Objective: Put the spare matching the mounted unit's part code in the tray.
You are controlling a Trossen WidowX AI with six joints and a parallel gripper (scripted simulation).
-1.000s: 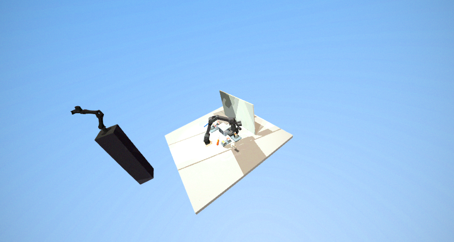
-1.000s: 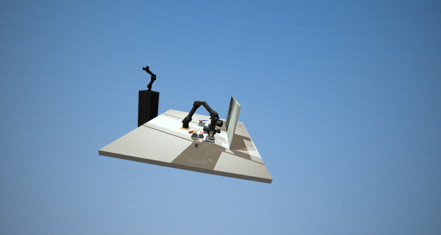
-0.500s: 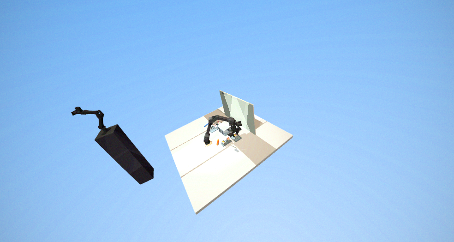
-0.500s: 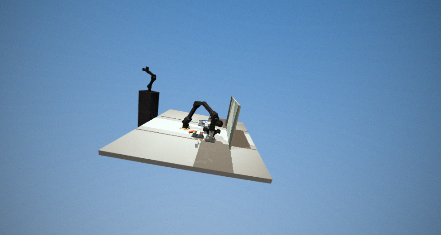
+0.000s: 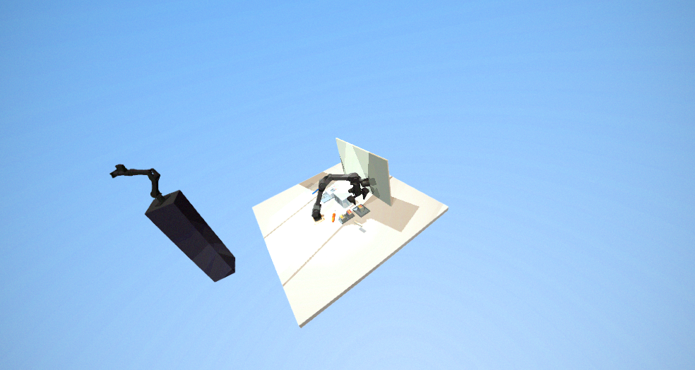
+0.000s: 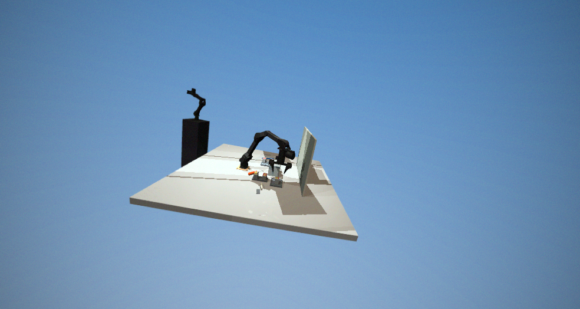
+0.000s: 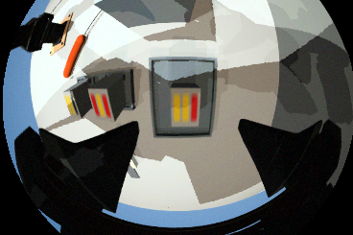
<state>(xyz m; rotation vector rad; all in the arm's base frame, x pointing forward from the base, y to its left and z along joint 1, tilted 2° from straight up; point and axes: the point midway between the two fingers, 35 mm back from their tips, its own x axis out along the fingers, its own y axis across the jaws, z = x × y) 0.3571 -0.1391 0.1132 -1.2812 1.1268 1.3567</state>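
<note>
The spare lies 60 mm below my gripper tip. Round my gripper tip: flat tray: 90 mm below; then tall mirror-like panel: 230 mm to the left, 170 mm ahead, 130 mm above; then grey mounted unit: 200 mm to the left, 80 mm behind, 40 mm below.
</note>
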